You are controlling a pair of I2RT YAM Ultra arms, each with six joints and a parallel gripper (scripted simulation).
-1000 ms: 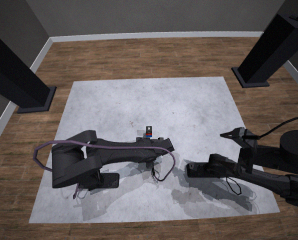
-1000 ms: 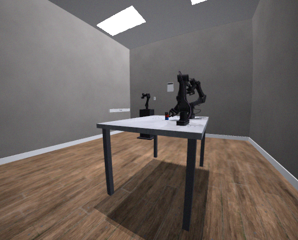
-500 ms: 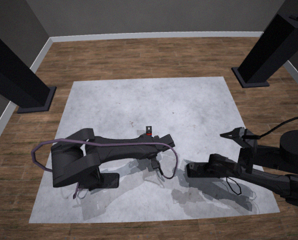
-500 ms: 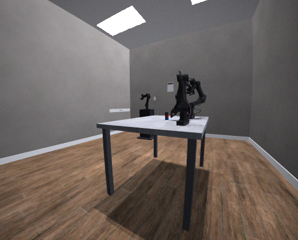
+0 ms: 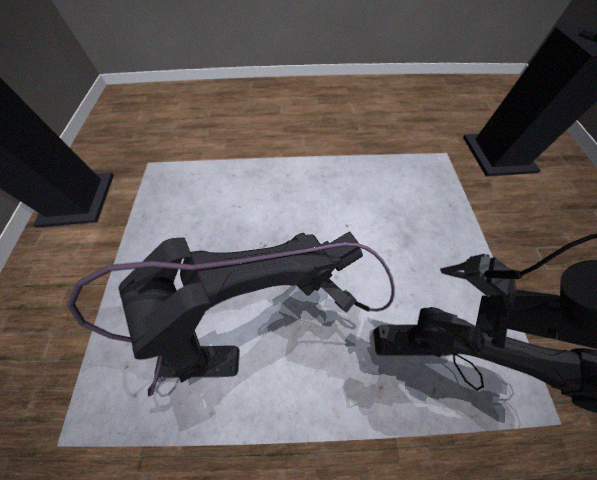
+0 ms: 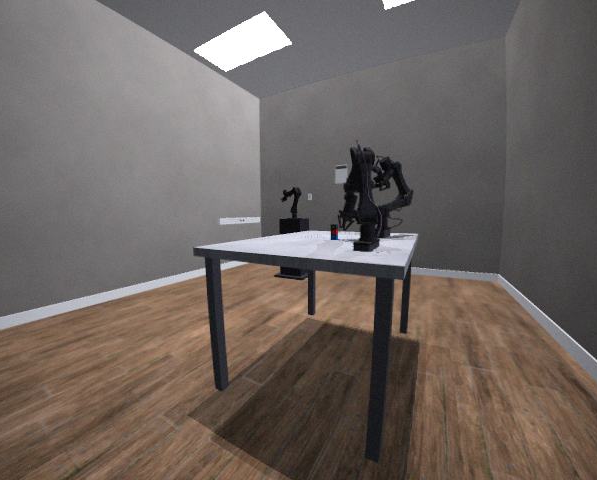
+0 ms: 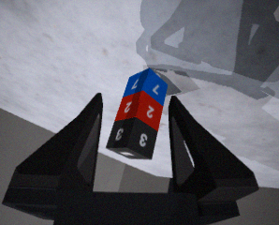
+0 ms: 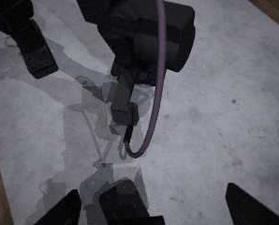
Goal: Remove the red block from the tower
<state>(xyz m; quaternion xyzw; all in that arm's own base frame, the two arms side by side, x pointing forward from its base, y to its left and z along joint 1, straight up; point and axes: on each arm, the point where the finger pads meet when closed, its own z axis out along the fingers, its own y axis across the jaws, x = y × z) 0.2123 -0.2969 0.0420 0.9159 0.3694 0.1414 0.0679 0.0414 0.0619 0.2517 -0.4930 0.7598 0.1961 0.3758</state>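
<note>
Now: the black block showing 3 40 mm ahead of my left hand, 30 mm to the left of it and 10 mm above it. Also, from my left hand: red block showing 2: 40 mm ahead, 30 mm to the left, 20 mm below; then blue block showing 7: 40 mm ahead, 30 mm to the left, 50 mm below.
Now: the red block showing 2 25 cm below my right hand, 23 cm to the left of it and 19 cm ahead of it. Round my right hand: black block showing 3: 23 cm to the left, 23 cm below, 19 cm ahead; then blue block showing 7: 28 cm below, 23 cm to the left, 19 cm ahead.
</note>
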